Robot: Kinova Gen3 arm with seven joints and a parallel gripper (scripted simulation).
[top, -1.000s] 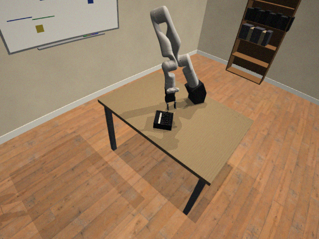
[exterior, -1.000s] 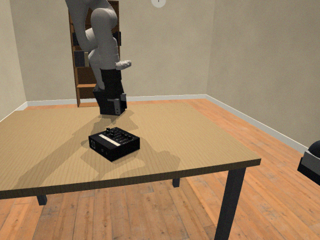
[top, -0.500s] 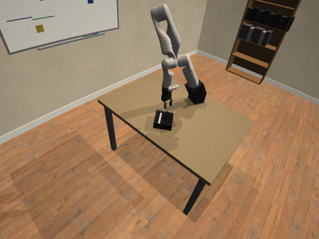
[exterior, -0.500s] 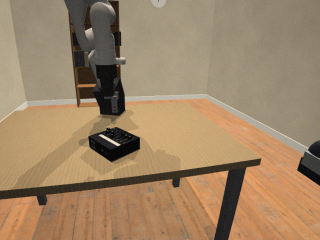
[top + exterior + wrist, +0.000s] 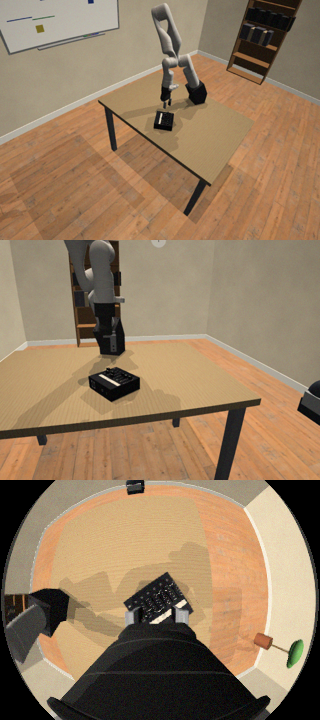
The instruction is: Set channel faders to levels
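My hand is 4 cm past the fader, 3 cm to the left of it and 13 cm above it.
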